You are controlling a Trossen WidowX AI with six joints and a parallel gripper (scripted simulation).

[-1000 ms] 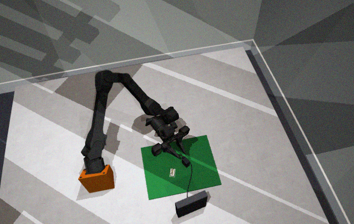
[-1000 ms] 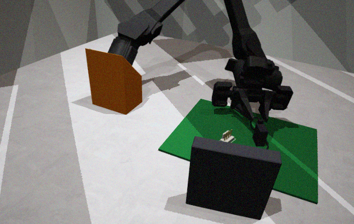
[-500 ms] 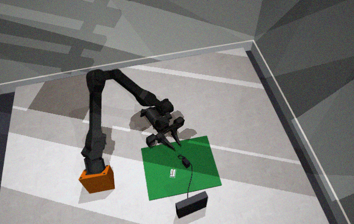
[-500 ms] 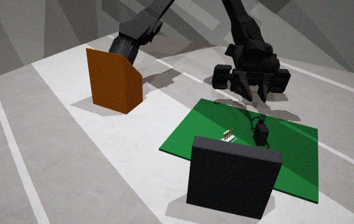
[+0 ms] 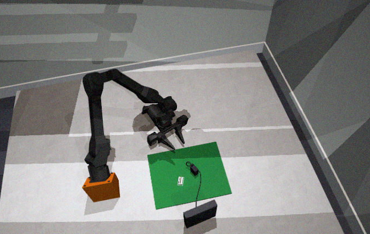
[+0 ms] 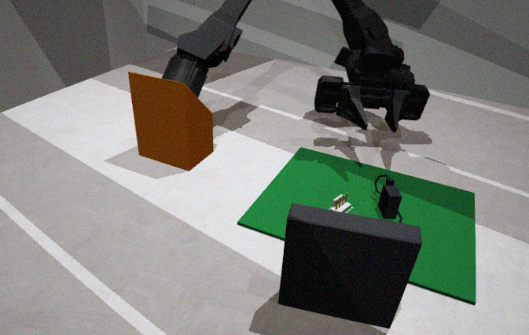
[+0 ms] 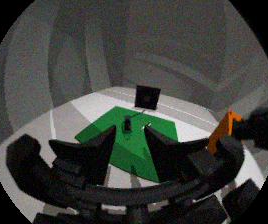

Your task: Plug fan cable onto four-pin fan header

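My gripper tip is now 80 mm to the left of the black plug, 70 mm above it and 50 mm short of it. Round my gripper tip: green board: 110 mm below, 80 mm to the right, 30 mm ahead; black fan box: 260 mm to the right, 60 mm ahead, 30 mm below.
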